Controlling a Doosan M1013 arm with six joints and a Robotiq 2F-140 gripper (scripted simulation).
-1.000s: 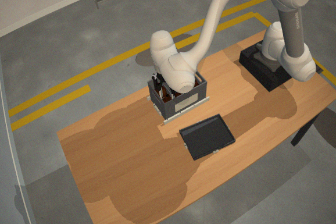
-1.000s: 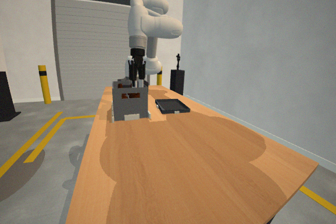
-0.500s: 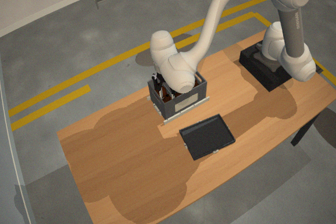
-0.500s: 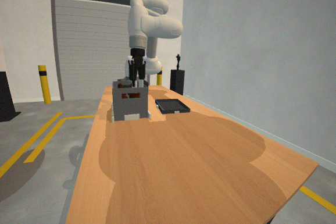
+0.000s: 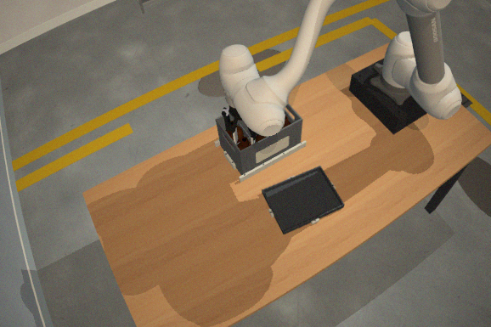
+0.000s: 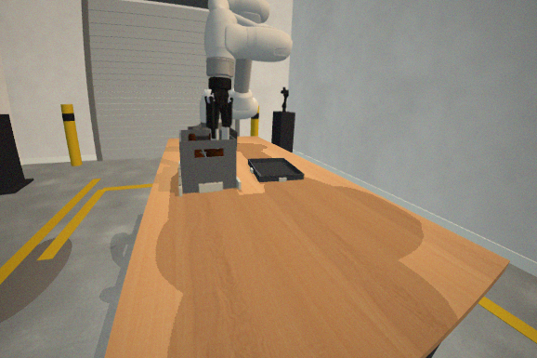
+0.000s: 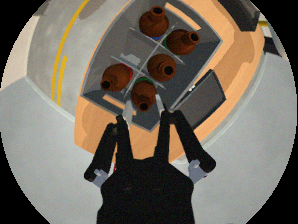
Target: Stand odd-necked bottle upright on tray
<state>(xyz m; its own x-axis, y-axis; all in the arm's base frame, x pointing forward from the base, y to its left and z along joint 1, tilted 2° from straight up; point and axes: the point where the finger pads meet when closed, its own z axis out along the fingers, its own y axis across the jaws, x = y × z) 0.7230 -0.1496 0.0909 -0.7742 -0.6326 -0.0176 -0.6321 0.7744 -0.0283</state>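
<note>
Now: hand 9 cm past the glass bottle, 1 cm to the right of it and 9 cm above it. Also, from my hand: dark tray 6 cm behind, 26 cm to the left, 16 cm below; grey crate 10 cm behind, 3 cm to the right, 9 cm below.
</note>
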